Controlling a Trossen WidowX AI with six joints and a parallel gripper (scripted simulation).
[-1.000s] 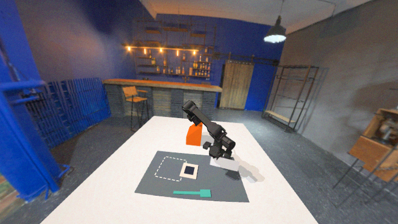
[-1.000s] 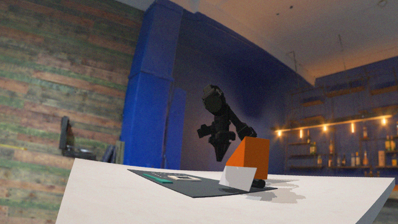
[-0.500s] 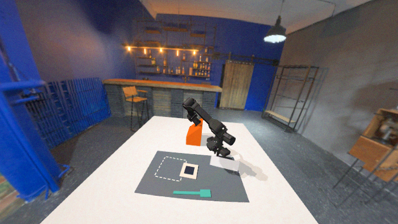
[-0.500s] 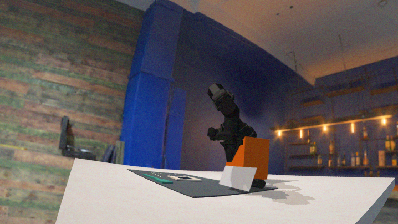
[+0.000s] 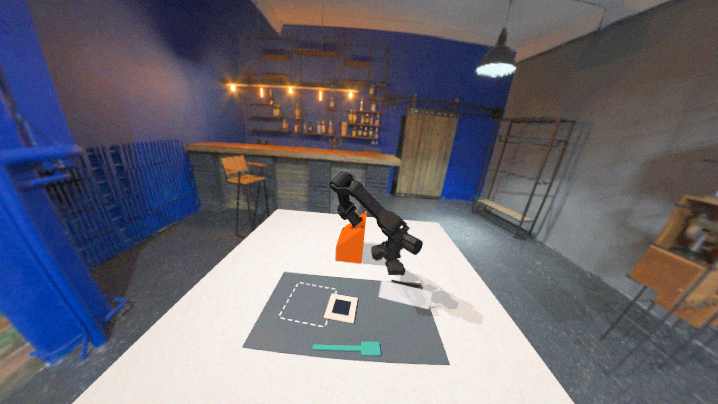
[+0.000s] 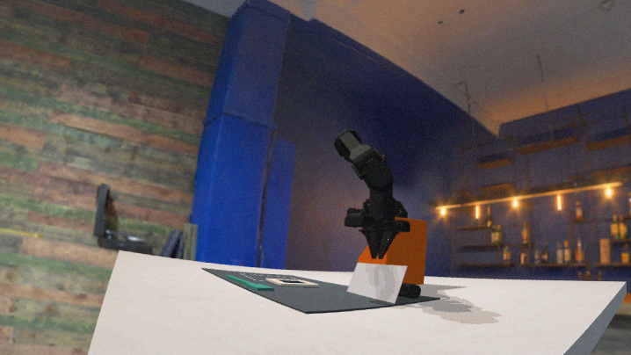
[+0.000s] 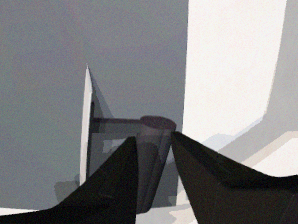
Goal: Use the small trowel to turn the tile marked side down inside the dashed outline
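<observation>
Right now the trowel is 30 mm ahead of my gripper tip, 50 mm to the left of it and 60 mm below it. Round my gripper tip: dark grey mat (110 mm ahead, 170 mm to the right, 100 mm below); then tile (100 mm ahead, 200 mm to the right, 80 mm below); then teal spatula-shaped tool (250 mm ahead, 160 mm to the right, 80 mm below).
</observation>
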